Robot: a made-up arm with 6 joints. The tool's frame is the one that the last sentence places.
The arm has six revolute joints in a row. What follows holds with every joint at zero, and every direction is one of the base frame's. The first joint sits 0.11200 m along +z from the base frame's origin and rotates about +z. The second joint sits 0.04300 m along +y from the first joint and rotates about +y. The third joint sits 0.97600 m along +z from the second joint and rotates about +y. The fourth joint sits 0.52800 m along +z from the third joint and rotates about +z. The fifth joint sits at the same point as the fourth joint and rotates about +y. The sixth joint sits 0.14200 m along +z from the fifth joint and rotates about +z. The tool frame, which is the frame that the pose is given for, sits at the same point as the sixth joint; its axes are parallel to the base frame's.
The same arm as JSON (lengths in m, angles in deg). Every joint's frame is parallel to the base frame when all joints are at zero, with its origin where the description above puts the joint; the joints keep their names.
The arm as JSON. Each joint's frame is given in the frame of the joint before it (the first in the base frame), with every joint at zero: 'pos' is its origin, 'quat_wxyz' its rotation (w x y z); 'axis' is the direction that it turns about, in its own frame. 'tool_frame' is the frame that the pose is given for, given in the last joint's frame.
{
  "length_unit": "m",
  "angle_unit": "deg",
  "joints": [
    {
      "joint": "joint 1",
      "pos": [
        0.0,
        0.0,
        0.112
      ],
      "quat_wxyz": [
        1.0,
        0.0,
        0.0,
        0.0
      ],
      "axis": "+z"
    },
    {
      "joint": "joint 2",
      "pos": [
        0.0,
        0.043,
        0.0
      ],
      "quat_wxyz": [
        1.0,
        0.0,
        0.0,
        0.0
      ],
      "axis": "+y"
    },
    {
      "joint": "joint 3",
      "pos": [
        0.0,
        0.0,
        0.976
      ],
      "quat_wxyz": [
        1.0,
        0.0,
        0.0,
        0.0
      ],
      "axis": "+y"
    },
    {
      "joint": "joint 4",
      "pos": [
        0.0,
        0.0,
        0.528
      ],
      "quat_wxyz": [
        1.0,
        0.0,
        0.0,
        0.0
      ],
      "axis": "+z"
    },
    {
      "joint": "joint 5",
      "pos": [
        0.0,
        0.0,
        0.0
      ],
      "quat_wxyz": [
        1.0,
        0.0,
        0.0,
        0.0
      ],
      "axis": "+y"
    },
    {
      "joint": "joint 6",
      "pos": [
        0.0,
        0.0,
        0.142
      ],
      "quat_wxyz": [
        1.0,
        0.0,
        0.0,
        0.0
      ],
      "axis": "+z"
    }
  ],
  "tool_frame": {
    "pos": [
      0.0,
      0.0,
      0.0
    ],
    "quat_wxyz": [
      1.0,
      0.0,
      0.0,
      0.0
    ]
  }
}

